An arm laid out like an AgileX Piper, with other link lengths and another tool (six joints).
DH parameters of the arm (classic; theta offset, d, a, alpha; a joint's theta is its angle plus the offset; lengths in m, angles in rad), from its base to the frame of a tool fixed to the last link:
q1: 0 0.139 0 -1.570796
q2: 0.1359 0 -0.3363 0
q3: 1.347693 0 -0.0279 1.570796
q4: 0 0.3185 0 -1.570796
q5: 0 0 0 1.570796
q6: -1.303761 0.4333 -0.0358 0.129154
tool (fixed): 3.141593 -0.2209 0 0
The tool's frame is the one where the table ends.
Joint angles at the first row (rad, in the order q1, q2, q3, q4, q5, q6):
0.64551 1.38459 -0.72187 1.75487 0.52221 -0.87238
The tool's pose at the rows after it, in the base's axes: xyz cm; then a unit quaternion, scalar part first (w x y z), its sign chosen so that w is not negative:
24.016 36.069 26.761 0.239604 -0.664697 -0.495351 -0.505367
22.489 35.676 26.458 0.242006 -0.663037 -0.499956 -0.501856
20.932 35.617 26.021 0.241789 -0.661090 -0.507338 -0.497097
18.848 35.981 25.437 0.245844 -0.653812 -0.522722 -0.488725
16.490 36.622 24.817 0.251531 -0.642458 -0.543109 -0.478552
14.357 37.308 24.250 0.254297 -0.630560 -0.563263 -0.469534
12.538 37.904 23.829 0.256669 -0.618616 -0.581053 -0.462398
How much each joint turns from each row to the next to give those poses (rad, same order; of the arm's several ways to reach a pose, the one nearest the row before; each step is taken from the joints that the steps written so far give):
0.00723 -0.04084 0.04285 -0.00002 0.00486 0.00166
0.01825 -0.03630 0.03882 0.00002 -0.00642 0.00272
0.03295 -0.02930 0.03129 -0.00001 -0.02138 0.00386
0.05092 -0.02057 0.02615 -0.00304 -0.01910 0.00271
0.06443 -0.01188 0.01853 -0.00435 -0.02084 0.00170
0.06610 -0.00471 0.00969 -0.00458 -0.02727 0.00100
0.05744 -0.00057 0.00403 -0.00444 -0.02251 -0.00021

